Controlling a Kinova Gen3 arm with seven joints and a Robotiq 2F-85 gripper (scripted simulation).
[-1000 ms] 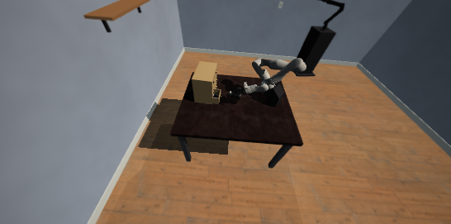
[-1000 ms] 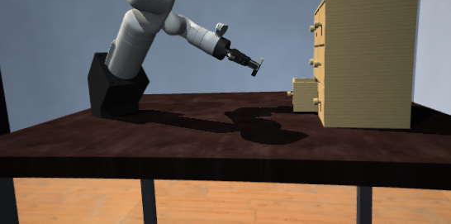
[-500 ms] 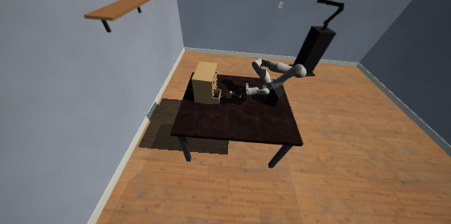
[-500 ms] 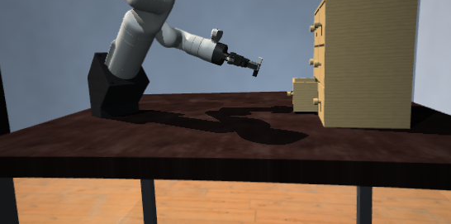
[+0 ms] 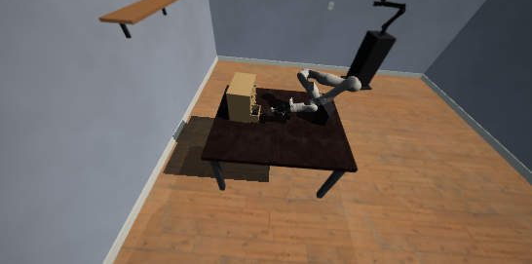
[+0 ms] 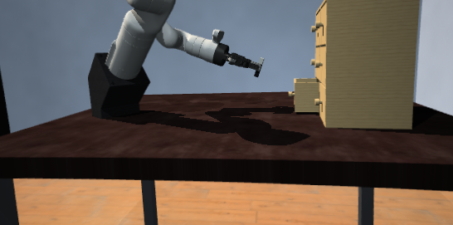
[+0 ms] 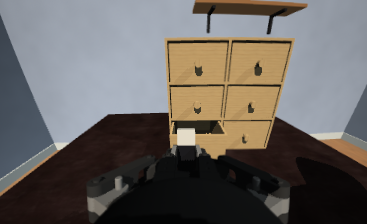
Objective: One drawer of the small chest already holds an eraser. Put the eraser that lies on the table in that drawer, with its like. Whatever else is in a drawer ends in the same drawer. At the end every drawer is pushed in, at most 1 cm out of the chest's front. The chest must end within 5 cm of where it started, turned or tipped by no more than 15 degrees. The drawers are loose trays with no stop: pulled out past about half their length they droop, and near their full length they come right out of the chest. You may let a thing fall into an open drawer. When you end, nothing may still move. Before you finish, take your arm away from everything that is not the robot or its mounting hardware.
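The blue eraser is 170 mm ahead of my hand, 110 mm to the right of it and 130 mm below it. The rest, counted from my hand: white eraser (10 mm ahead).
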